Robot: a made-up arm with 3 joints.
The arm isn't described. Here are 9 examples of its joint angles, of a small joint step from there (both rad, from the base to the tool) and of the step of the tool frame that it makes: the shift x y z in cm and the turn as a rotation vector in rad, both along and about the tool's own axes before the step.
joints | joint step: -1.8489 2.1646 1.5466 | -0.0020 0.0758 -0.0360
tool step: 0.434 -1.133 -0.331 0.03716 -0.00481 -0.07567
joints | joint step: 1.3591 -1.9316 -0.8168 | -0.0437 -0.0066 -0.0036
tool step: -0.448 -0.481 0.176 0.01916 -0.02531 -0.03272
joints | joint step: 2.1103 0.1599 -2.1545 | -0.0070 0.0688 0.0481
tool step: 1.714 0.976 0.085 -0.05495 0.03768 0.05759
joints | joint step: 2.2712 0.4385 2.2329 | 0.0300 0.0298 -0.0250
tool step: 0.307 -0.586 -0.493 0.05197 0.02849 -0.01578
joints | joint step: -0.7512 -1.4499 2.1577 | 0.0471 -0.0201 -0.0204
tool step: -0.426 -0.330 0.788 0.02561 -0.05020 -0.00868
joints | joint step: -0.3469 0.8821 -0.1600 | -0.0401 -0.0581 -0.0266
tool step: -0.823 -0.387 -0.803 0.00021 0.06243 0.01974
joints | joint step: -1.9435 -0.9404 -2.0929 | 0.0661 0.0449 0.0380
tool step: 0.793 -0.296 -2.017 0.00217 0.06764 0.01400
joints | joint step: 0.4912 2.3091 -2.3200 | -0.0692 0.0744 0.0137
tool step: 1.333 0.131 -2.022 0.03477 0.08669 0.02139
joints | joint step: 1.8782 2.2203 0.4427 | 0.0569 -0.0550 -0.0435
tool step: -1.210 -0.463 -1.200 0.01032 0.06908 -0.01974
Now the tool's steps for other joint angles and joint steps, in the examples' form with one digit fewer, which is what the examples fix.
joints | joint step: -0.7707 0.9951 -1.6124 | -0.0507 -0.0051 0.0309
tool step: -0.16 -0.08 0.76 -0.0586 0.0423 -0.0062
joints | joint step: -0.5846 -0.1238 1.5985 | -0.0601 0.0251 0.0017
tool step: 0.15 -0.39 -0.82 -0.0614 0.0074 -0.0249
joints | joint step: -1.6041 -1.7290 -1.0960 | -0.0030 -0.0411 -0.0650
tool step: -1.12 -0.50 -0.92 0.0655 0.0149 -0.0384
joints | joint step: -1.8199 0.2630 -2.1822 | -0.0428 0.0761 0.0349
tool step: 1.82 1.41 0.68 -0.0758 0.0531 0.0560
